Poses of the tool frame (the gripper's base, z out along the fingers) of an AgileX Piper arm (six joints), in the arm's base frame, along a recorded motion.
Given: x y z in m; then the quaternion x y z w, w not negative.
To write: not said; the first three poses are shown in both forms.
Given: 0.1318 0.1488 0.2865 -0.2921 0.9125 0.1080 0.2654
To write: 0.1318 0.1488 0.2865 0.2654 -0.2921 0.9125 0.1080
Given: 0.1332 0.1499 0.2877 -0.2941 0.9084 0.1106 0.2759
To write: 0.1332 0.1499 0.2877 0.2759 -0.2941 0.9084 0.1106
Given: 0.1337 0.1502 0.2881 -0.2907 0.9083 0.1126 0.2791
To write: 0.1337 0.1502 0.2881 0.2791 -0.2907 0.9083 0.1126
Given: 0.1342 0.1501 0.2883 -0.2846 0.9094 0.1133 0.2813
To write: 0.1342 0.1501 0.2883 0.2813 -0.2846 0.9094 0.1133
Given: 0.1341 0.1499 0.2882 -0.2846 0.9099 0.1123 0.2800
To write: 0.1341 0.1499 0.2882 0.2800 -0.2846 0.9099 0.1123
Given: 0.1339 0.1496 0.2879 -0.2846 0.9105 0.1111 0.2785
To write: 0.1339 0.1496 0.2879 0.2785 -0.2846 0.9105 0.1111
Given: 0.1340 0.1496 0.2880 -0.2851 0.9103 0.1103 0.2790
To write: 0.1340 0.1496 0.2880 0.2790 -0.2851 0.9103 0.1103
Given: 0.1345 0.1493 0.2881 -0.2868 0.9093 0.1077 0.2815
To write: 0.1345 0.1493 0.2881 0.2815 -0.2868 0.9093 0.1077
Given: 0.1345 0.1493 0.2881 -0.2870 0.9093 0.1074 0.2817
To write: 0.1345 0.1493 0.2881 0.2817 -0.2870 0.9093 0.1074
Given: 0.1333 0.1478 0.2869 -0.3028 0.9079 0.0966 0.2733
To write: 0.1333 0.1478 0.2869 0.2733 -0.3028 0.9079 0.0966
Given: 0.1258 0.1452 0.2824 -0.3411 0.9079 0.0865 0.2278
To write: 0.1258 0.1452 0.2824 0.2278 -0.3411 0.9079 0.0865
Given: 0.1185 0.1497 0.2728 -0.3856 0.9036 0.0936 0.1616
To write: 0.1185 0.1497 0.2728 0.1616 -0.3856 0.9036 0.0936
